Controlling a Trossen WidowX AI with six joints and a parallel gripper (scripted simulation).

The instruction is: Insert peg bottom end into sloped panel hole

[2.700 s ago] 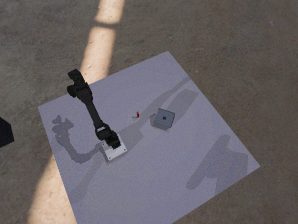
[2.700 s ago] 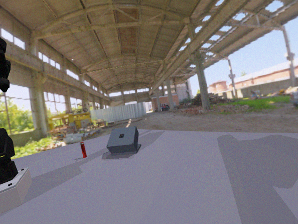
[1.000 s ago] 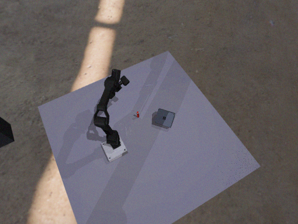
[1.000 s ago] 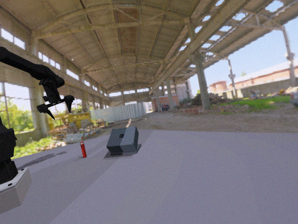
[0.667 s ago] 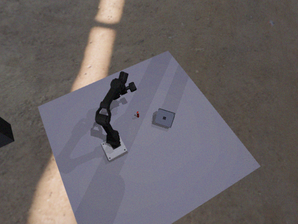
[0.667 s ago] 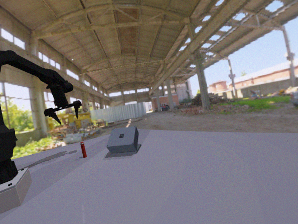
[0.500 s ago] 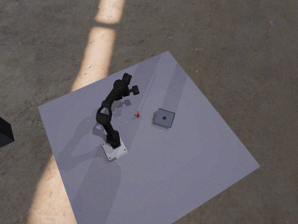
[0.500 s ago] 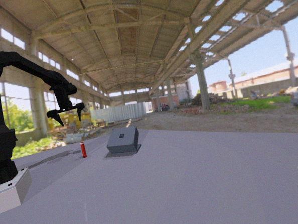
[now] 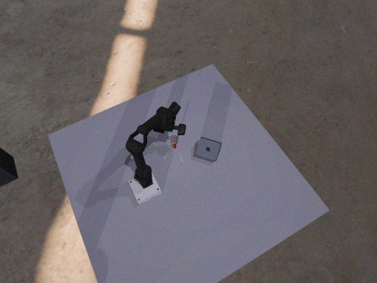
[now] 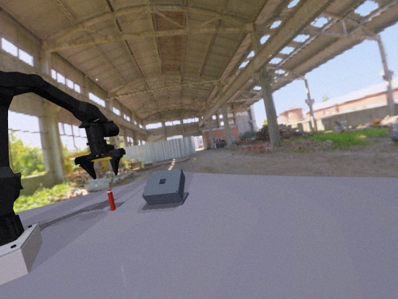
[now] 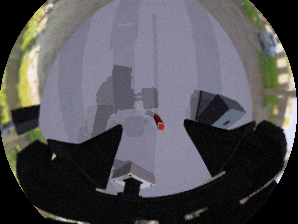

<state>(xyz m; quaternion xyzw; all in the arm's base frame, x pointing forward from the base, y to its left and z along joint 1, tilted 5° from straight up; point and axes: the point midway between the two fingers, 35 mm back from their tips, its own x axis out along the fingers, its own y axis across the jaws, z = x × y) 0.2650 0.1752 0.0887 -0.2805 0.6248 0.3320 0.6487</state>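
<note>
The red peg is 30 mm to the right of my gripper tip and 70 mm below it. The rest, counted from my gripper tip: grey sloped panel: 170 mm ahead, 170 mm to the right, 60 mm below.
</note>
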